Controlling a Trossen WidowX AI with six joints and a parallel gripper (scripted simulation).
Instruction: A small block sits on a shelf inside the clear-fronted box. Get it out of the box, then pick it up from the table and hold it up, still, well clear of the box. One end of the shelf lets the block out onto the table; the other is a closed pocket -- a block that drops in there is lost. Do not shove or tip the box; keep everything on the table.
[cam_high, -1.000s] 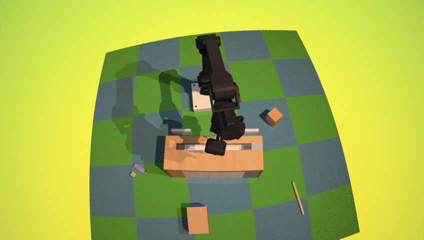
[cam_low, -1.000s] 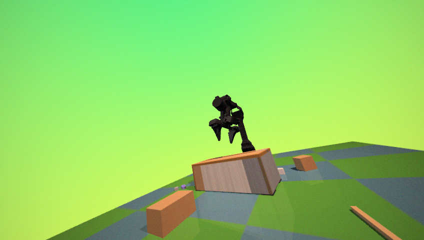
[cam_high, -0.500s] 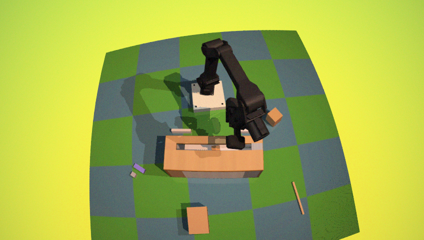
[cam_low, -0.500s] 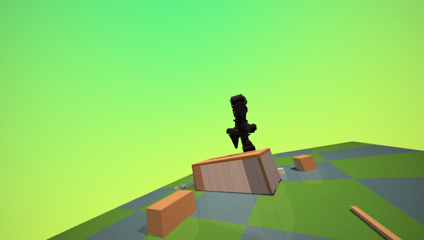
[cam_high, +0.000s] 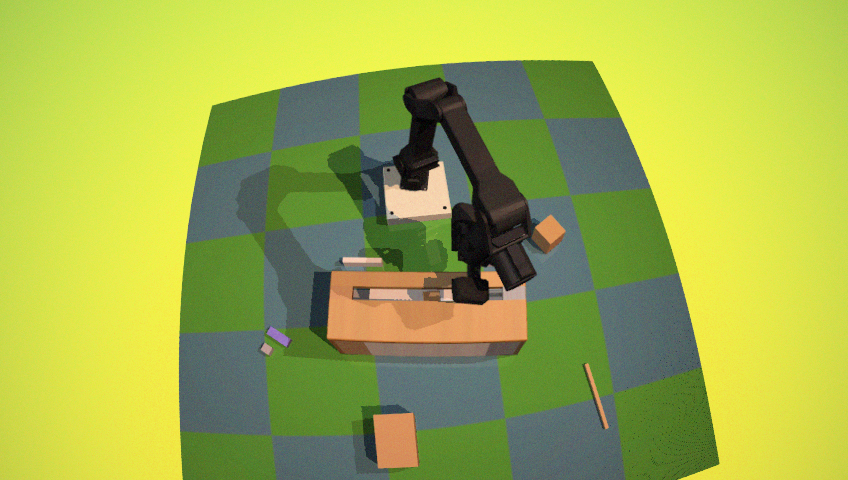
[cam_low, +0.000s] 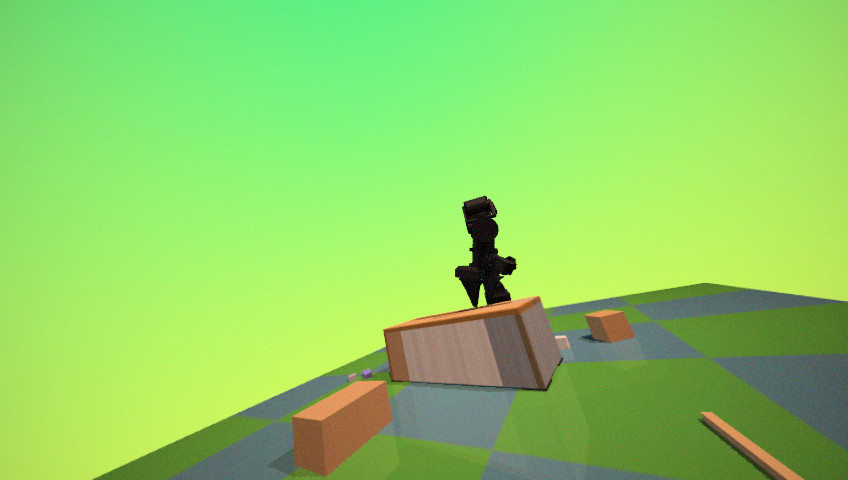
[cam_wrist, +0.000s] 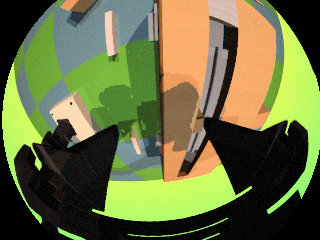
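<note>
Right now the orange wooden box is 7 cm below my gripper tip, 5 cm to the right of it and 4 cm ahead of it. From my gripper tip the other things lie so: purple piece (38 cm to the right, 14 cm ahead, 13 cm below); then thin stick (34 cm to the left, 24 cm ahead, 13 cm below); then orange slab (35 cm ahead, 10 cm below, 9 cm to the right).
</note>
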